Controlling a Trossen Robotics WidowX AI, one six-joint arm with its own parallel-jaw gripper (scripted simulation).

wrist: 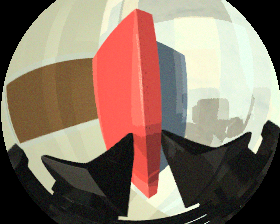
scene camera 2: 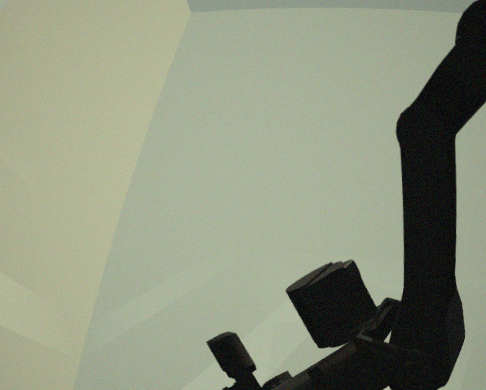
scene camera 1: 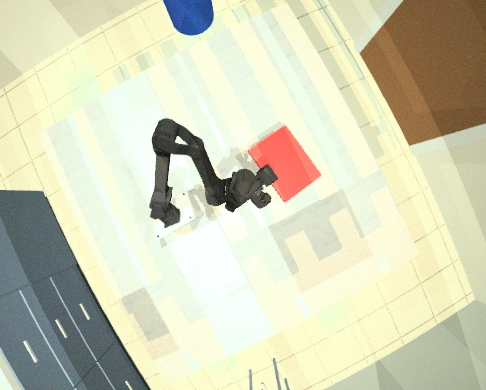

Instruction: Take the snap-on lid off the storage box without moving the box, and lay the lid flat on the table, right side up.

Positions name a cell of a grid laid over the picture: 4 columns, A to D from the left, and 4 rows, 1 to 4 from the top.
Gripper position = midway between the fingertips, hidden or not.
Note:
I see my gripper (scene camera 1: C2), a red lid (scene camera 1: C2) and a grey-blue box (wrist: C2).
The red lid is seen too in the wrist view (wrist: B2). My gripper also shows in the wrist view (wrist: C3). Scene camera 2 does not show the red lid: it is out of frame. Scene camera 2 misses the grey-blue box: it is out of frame.

